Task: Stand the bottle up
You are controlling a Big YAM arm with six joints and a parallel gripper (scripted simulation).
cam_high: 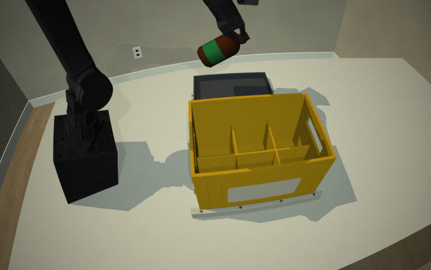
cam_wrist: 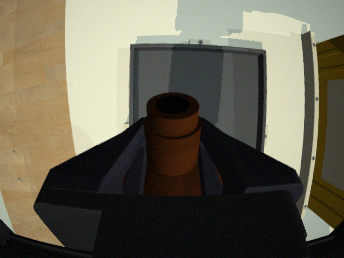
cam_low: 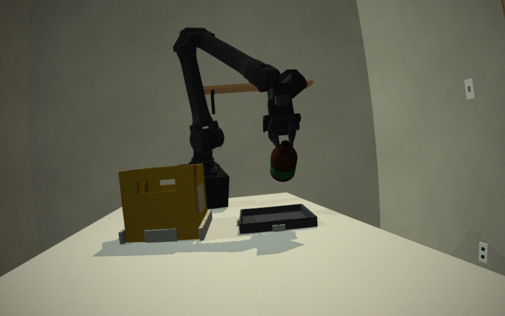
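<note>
Right now the bottle is 50 mm behind my hand, 10 mm to the right of it and 20 mm below it. From my hand the other things lie so: tray 20 mm behind, 40 mm to the right, 180 mm below; then yellow crate 30 mm ahead, 320 mm to the right, 110 mm below.
</note>
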